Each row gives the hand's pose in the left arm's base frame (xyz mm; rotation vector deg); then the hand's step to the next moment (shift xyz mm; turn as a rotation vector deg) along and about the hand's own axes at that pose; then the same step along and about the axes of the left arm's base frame.
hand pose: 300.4 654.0 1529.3 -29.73 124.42 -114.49
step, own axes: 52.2 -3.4 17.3 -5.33 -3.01 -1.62
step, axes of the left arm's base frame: -42.2 -34.5 8.1 4.87 3.20 2.47
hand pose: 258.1 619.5 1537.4 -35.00 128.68 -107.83
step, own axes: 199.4 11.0 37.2 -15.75 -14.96 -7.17
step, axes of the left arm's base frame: -169.4 -111.6 10.6 14.81 10.82 13.67
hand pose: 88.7 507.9 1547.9 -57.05 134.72 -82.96
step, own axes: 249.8 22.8 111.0 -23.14 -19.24 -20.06
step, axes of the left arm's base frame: -142.6 -232.0 -32.9 15.85 23.47 22.49
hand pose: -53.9 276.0 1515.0 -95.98 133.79 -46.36
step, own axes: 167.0 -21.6 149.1 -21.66 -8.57 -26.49
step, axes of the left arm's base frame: 20.7 -207.5 -84.4 3.73 26.70 22.74
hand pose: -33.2 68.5 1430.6 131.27 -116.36 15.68
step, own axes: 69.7 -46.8 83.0 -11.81 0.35 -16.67
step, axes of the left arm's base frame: 61.4 -76.2 -66.0 -3.13 14.30 14.25
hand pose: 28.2 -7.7 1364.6 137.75 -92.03 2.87
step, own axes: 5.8 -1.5 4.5 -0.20 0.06 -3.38
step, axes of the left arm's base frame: 3.2 -5.7 -3.7 0.24 0.92 3.25
